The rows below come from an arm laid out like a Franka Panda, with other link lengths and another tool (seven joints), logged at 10 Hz.
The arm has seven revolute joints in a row. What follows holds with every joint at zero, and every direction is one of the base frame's. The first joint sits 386.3 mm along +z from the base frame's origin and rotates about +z. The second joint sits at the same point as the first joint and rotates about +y. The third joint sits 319.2 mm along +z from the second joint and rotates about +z. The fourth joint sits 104.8 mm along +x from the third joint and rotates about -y. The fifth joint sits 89.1 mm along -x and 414.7 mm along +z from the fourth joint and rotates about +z. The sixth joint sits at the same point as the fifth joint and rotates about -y. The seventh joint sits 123.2 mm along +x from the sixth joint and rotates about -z. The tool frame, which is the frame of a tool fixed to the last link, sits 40 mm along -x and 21 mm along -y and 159.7 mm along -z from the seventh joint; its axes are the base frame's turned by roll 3.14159, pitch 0.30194 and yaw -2.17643 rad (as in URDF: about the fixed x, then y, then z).
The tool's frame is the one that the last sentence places.
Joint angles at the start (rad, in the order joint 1, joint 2, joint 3, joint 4, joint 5, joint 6, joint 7):
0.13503 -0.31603 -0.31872 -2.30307 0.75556 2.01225 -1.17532
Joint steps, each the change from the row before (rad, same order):
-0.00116 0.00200 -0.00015 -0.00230 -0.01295 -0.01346 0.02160
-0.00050 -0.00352 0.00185 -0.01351 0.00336 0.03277 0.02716
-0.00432 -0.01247 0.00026 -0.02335 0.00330 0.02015 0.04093
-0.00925 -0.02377 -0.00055 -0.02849 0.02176 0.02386 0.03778
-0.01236 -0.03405 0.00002 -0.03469 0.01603 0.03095 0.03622
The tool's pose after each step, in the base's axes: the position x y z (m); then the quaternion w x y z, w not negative. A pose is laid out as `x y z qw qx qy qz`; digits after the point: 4 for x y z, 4 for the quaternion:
0.5380 -0.0701 0.4645 0.4287 -0.6393 0.5814 0.2637
0.5372 -0.0723 0.4617 0.4313 -0.6268 0.5960 0.2566
0.5308 -0.0743 0.4575 0.4329 -0.6074 0.6144 0.2572
0.5229 -0.0778 0.4571 0.4449 -0.5812 0.6314 0.2562
0.5129 -0.0834 0.4586 0.4577 -0.5557 0.6474 0.2502

